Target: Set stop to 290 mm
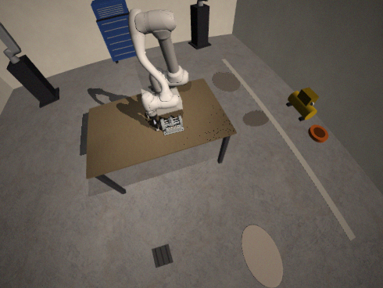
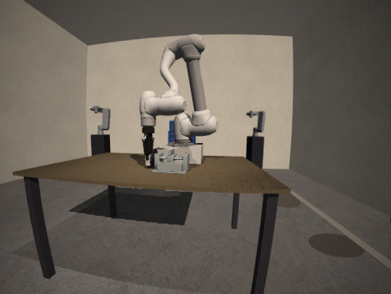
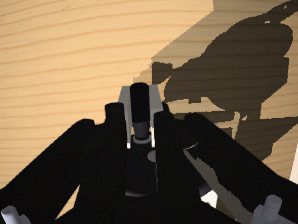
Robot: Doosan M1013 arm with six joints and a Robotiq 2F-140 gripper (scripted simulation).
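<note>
Now: the black handwheel handle 20 mm below my hand. The rest, counted from my hand: grey stop fixture 30 mm ahead, 140 mm to the left, 30 mm above.
</note>
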